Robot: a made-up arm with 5 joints.
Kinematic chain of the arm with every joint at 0, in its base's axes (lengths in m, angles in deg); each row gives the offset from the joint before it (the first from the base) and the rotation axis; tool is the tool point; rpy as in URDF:
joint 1: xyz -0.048 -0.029 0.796 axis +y
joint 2: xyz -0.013 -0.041 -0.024 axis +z
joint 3: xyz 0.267 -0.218 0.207 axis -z
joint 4: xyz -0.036 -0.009 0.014 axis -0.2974 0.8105 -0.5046
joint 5: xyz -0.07 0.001 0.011 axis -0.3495 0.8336 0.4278
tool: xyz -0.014 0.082 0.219 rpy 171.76 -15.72 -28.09
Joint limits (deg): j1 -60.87..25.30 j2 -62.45..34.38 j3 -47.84..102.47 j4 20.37..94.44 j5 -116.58..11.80
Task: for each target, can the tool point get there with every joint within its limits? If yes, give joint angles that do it. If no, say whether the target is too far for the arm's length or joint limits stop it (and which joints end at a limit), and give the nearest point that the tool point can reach.
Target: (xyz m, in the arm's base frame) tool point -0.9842 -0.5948 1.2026
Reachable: no: too far | nearest point -0.4437 -0.5293 0.9922 | short by 0.584 m
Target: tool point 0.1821 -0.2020 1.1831
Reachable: yes | joints 12.17 -25.76 -11.47 58.83 -65.40
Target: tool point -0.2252 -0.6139 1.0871
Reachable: yes | joints -38.08 -46.29 74.48 82.40 -24.62
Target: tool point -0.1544 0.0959 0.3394
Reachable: no: joint limits stop it (at a limit: joint 1, joint 2, joint 4, joint 5) | nearest point -0.4313 -0.1561 0.7045 | short by 0.523 m
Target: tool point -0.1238 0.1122 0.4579
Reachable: no: joint limits stop it (at a limit: joint 1, joint 2, joint 4, joint 5) | nearest point -0.4074 -0.1268 0.7472 | short by 0.470 m
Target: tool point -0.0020 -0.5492 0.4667
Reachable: no: joint limits stop it (at a limit: joint 1, joint 2, joint 4, joint 5) | nearest point -0.3482 -0.5382 0.6758 | short by 0.405 m
